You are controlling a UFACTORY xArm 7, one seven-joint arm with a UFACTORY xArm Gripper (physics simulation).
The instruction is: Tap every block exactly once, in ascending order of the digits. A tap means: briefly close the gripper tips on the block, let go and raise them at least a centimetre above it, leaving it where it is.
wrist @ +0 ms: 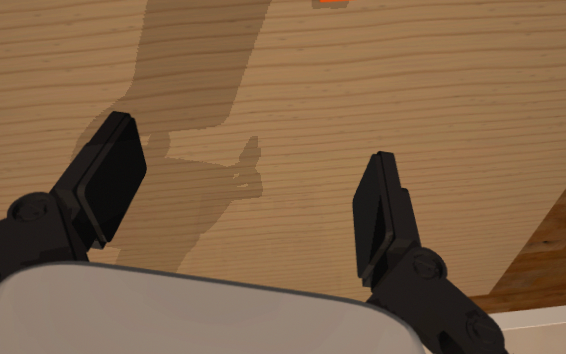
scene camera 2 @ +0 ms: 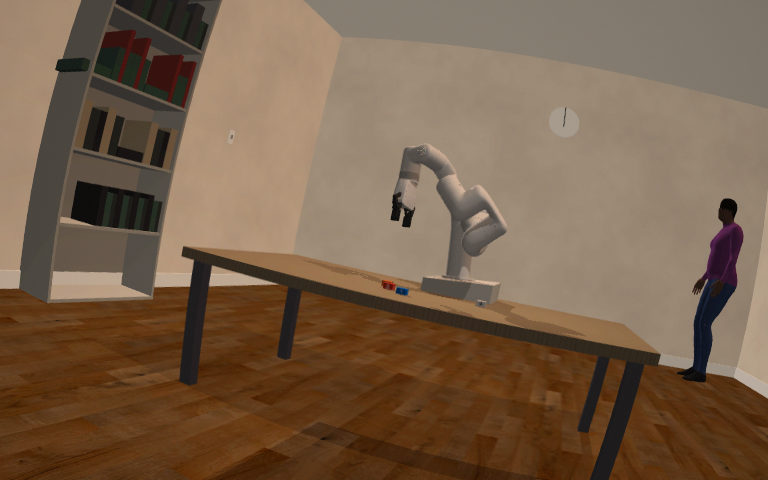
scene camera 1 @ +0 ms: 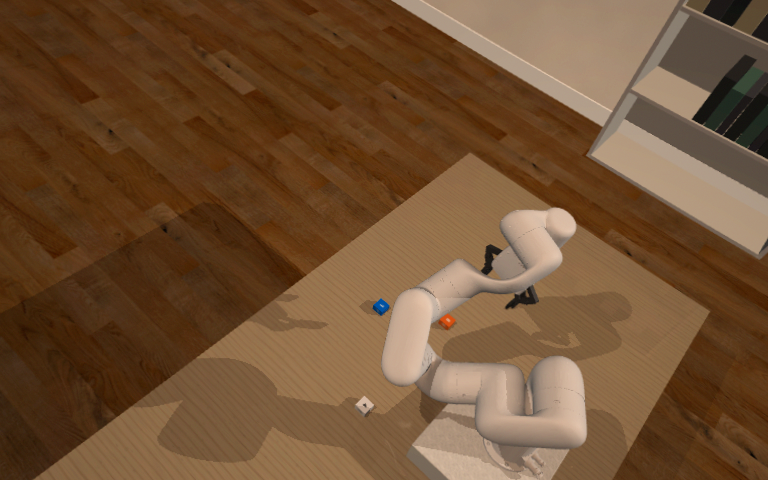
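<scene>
A blue block (scene camera 1: 381, 306) (scene camera 2: 402, 290) lies on the table. An orange block (scene camera 1: 447, 321) lies to its right in scene camera 1; its edge also shows at the top of the wrist view (wrist: 336, 1). A red block (scene camera 2: 389, 286) shows in scene camera 2, close to the orange one; the arm hides it in scene camera 1. A white block (scene camera 1: 364, 405) (scene camera 2: 480, 303) lies apart, near the robot base. The digits are too small to read. My gripper (scene camera 1: 497, 289) (scene camera 2: 400, 221) (wrist: 252, 158) is open and empty, high above the table and away from the blocks.
The wooden table (scene camera 1: 470, 186) (scene camera 2: 249, 261) carries the arm's pale base block (scene camera 1: 433, 447) (scene camera 2: 459, 287). A bookshelf (scene camera 1: 642, 76) (scene camera 2: 39, 186) stands on the floor beyond the table's end. A person (scene camera 2: 724, 254) stands by the wall at the right in scene camera 2.
</scene>
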